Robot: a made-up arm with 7 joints. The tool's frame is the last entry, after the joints. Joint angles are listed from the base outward. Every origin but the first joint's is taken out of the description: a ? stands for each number. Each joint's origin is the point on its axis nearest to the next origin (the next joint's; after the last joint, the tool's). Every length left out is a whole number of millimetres.
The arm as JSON. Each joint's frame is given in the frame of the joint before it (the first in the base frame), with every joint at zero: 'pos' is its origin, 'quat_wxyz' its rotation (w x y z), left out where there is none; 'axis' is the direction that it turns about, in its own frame. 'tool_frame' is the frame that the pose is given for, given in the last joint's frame.
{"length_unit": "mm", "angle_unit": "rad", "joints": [
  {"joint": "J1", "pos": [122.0, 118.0, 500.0], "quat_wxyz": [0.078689, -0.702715, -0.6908, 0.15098], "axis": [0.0, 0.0, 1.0]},
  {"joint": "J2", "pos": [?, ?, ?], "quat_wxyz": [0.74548, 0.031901, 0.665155, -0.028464], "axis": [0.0, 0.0, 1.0]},
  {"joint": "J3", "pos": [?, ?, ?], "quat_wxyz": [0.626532, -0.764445, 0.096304, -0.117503], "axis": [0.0, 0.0, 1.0]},
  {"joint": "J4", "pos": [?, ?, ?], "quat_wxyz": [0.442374, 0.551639, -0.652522, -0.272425], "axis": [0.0, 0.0, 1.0]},
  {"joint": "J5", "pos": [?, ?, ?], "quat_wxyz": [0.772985, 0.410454, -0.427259, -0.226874], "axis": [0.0, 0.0, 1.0]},
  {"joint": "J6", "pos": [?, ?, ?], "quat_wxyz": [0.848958, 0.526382, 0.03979, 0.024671], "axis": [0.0, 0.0, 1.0]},
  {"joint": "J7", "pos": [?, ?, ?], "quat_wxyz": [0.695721, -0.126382, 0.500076, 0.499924], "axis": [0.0, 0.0, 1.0]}
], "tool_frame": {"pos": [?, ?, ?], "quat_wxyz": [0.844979, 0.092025, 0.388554, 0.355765]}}
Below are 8 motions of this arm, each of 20 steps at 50 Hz.
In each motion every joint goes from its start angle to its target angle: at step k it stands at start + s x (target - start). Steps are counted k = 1, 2, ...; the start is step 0. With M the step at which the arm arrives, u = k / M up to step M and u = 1 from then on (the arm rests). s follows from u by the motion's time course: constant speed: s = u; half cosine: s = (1 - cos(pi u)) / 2; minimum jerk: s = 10 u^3 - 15 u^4 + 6 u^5.
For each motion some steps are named. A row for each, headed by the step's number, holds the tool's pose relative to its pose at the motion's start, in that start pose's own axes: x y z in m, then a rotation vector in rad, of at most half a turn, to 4 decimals.
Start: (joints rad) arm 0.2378 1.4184 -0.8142 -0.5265 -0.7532 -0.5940 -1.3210
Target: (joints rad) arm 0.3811 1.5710 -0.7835 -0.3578 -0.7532 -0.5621 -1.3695
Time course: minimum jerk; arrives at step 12
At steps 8, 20:
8: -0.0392 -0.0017 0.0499 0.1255 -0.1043 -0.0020
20: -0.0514 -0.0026 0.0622 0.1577 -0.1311 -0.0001

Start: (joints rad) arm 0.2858 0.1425 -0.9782 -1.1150 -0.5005 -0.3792 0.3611
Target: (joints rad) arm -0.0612 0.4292 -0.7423 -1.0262 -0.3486 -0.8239 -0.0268
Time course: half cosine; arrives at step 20
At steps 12, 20:
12: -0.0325 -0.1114 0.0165 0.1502 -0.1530 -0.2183
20: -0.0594 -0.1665 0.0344 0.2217 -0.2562 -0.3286

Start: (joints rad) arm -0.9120 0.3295 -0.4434 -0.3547 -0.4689 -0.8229 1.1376
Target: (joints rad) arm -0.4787 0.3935 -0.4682 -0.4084 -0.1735 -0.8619 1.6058
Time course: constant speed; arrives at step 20
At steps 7, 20:
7: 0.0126 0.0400 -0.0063 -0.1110 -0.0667 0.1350
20: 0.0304 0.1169 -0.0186 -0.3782 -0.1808 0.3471

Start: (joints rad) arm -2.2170 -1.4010 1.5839 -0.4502 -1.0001 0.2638 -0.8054
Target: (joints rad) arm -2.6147 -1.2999 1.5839 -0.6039 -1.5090 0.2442 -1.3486
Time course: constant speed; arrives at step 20
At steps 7, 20:
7: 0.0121 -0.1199 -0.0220 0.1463 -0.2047 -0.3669
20: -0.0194 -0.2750 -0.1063 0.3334 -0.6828 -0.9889

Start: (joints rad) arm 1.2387 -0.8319 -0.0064 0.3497 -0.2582 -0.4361 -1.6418
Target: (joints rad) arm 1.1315 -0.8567 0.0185 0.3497 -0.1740 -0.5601 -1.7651
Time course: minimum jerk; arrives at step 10
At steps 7, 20:
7: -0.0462 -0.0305 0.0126 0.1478 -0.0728 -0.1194
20: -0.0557 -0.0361 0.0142 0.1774 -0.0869 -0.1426

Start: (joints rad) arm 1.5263 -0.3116 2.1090 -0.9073 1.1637 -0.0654 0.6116
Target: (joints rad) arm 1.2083 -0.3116 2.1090 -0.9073 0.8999 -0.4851 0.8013
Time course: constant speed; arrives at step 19
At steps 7, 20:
7: -0.1169 0.0632 0.0046 -0.1148 -0.2612 -0.0692
20: -0.3345 0.1898 -0.0405 -0.3440 -0.6987 -0.2047

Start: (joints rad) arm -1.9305 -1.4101 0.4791 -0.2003 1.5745 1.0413 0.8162
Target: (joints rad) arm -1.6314 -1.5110 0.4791 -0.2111 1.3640 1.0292 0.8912
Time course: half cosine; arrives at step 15
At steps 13, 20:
13: -0.1678 -0.0001 -0.0097 0.0845 0.1110 0.1729
20: -0.1754 -0.0007 -0.0092 0.0890 0.1163 0.1804

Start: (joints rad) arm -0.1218 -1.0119 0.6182 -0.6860 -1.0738 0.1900 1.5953
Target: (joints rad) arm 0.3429 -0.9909 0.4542 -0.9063 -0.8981 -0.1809 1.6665
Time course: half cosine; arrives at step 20
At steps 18, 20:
18: 0.0039 0.1912 0.4348 -0.7609 -0.1128 -0.0800
20: 0.0036 0.1993 0.4438 -0.7796 -0.1165 -0.0818

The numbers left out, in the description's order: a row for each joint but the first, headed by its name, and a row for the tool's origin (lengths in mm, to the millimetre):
J2: 507.0 51.0 0.0
J3: 14.0 18.0 0.0
J4: -302.0 -63.0 0.0
J5: -263.0 -104.0 0.0
J6: 118.0 145.0 0.0
J7: -117.0 -110.0 0.0
tool: 173.0 41.0 0.0

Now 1 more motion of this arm.
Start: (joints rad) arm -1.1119 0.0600 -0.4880 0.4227 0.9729 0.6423 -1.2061
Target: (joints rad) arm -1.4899 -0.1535 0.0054 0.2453 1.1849 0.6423 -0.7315
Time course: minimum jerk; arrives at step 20
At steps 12, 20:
12: -0.0306 -0.0538 -0.1231 0.3024 0.3932 0.1272
20: -0.0692 -0.0485 -0.1882 0.4807 0.5355 0.2132

